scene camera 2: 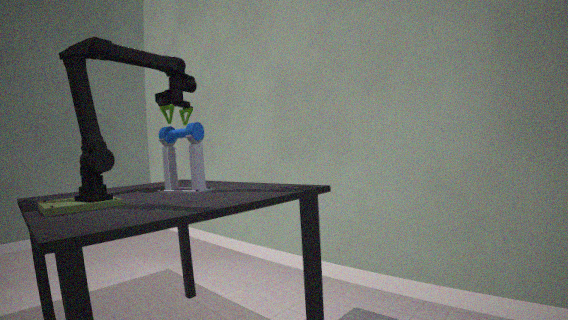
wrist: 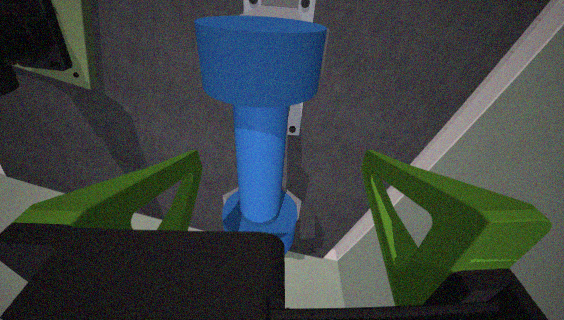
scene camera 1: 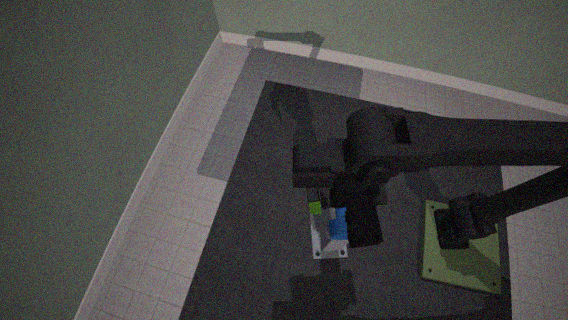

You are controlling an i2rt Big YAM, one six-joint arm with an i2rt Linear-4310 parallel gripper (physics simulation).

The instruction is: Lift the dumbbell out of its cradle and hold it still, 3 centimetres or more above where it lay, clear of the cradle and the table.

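Seen in the pictures: gripper, fingertip midpoint: (scene camera 2: 177, 124) (wrist: 281, 159); arm's base, link origin: (scene camera 2: 93, 200) (wrist: 34, 26) (scene camera 1: 450, 229).
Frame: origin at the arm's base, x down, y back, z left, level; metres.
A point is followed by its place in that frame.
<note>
A blue dumbbell (scene camera 1: 338, 224) @[x -0.248, y -0.394, z 0.052 m] (scene camera 2: 181, 133) @[x -0.217, y -0.362, z -0.049 m] (wrist: 261, 165) @[x -0.238, y -0.381, z -0.016 m] lies level across the tops of the two posts of a pale grey cradle (scene camera 1: 330, 249) @[x -0.017, y -0.374, z 0.068 m] (scene camera 2: 198, 167) @[x -0.076, y -0.377, z -0.120 m] (wrist: 294, 120) @[x 0.013, y -0.424, z -0.105 m]. The cradle stands on the dark table. My gripper (scene camera 2: 178, 123) @[x -0.260, y -0.393, z 0.008 m] (wrist: 281, 159) @[x -0.260, y -0.393, z 0.008 m] is open, its green fingers pointing down a little above the dumbbell. In the wrist view the handle runs between the two fingertips, nearer the left one, touching neither. In scene camera 1 the arm hides most of the dumbbell, and one green finger shows beside it.
The arm's yellow-green base plate (scene camera 1: 435, 270) @[x 0.001, y -0.067, z 0.120 m] (scene camera 2: 55, 207) @[x -0.002, y 0.143, z -0.051 m] (wrist: 85, 50) @[x 0.002, y -0.073, z -0.027 m] lies on the dark table (scene camera 1: 240, 210) @[x 0.021, y -0.644, z -0.044 m] (scene camera 2: 250, 192) @[x 0.021, y -0.400, z -0.356 m], to one side of the cradle. The upper arm reaches over from the base. Green walls (scene camera 2: 400, 125) stand behind the table.
</note>
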